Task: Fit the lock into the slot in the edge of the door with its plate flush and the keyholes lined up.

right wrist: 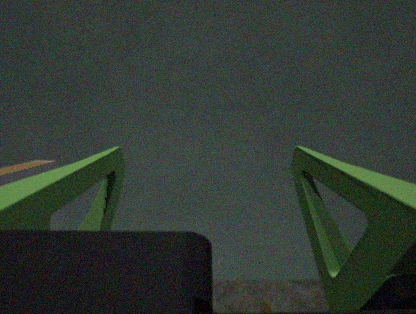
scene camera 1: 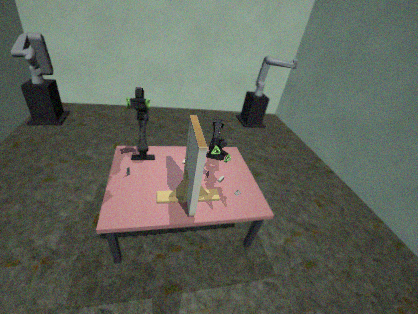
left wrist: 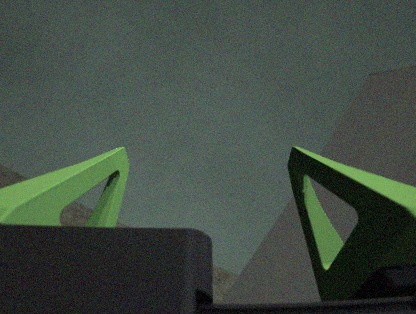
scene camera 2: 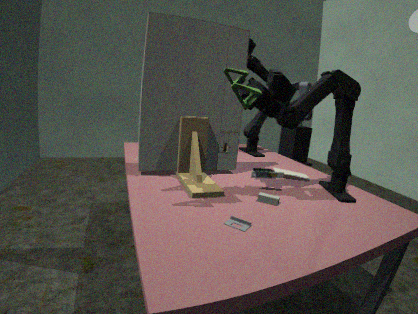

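Pixels of known places: left gripper, fingertip midpoint: (scene camera 1: 225, 156) (left wrist: 208, 156) (scene camera 2: 228, 76); right gripper, fingertip midpoint: (right wrist: 208, 156) (scene camera 1: 137, 102); left arm's base at its link origin: (scene camera 1: 211, 156) (scene camera 2: 336, 192); right arm's base at its link origin: (scene camera 1: 143, 157) (scene camera 2: 251, 152).
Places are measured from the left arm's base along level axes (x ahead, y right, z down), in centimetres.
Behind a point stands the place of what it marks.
The door (scene camera 1: 195, 170) {x 75.4, y 3.9, z -41.6 cm} (scene camera 2: 190, 75) {x 58.9, y 5.5, z -36.3 cm} (left wrist: 375, 115) {x 68.2, y 1.9, z -49.5 cm} stands upright in a wooden stand (scene camera 1: 165, 196) {x 64.1, y 24.0, z -1.8 cm} (scene camera 2: 207, 189) {x 49.5, y -10.9, z -1.8 cm}. A small dark opening with a brass-coloured detail (scene camera 2: 226, 147) {x 43.5, y 12.1, z -10.7 cm} shows low in its face, near the right edge in scene camera 2. I cannot tell whether this is the lock or a cut-out; the edge slot is not visible. My left gripper (scene camera 1: 222, 154) {x 46.6, y -11.2, z -35.4 cm} (scene camera 2: 230, 79) {x 46.6, y -11.2, z -35.4 cm} (left wrist: 208, 156) {x 46.6, y -11.2, z -35.4 cm} is open and empty, raised above the table beside the door. My right gripper (scene camera 1: 138, 103) {x 52.9, y 47.5, z -63.8 cm} (right wrist: 208, 156) {x 52.9, y 47.5, z -63.8 cm} is open and empty, high above the table on the door's other side.
On the pink table (scene camera 1: 140, 210) {x 79.5, y 36.1, z 0.0 cm} (scene camera 2: 300, 250) {x 28.7, y -38.2, z 0.0 cm} lie a pale block (scene camera 1: 221, 179) {x 31.9, y -13.4, z -1.7 cm} (scene camera 2: 268, 199) {x 31.1, y -14.1, z -1.4 cm}, a grey slotted plate (scene camera 1: 237, 192) {x 41.2, y -28.0, z -0.2 cm} (scene camera 2: 238, 223) {x 41.3, y -27.7, z -0.1 cm}, a black-and-white long object (scene camera 2: 280, 174) {x 20.2, y 12.3, z -1.7 cm} and a small dark piece (scene camera 1: 128, 171) {x 50.3, y 59.1, z -3.9 cm}. Two grey arms on pedestals (scene camera 1: 44, 100) (scene camera 1: 255, 109) stand behind.
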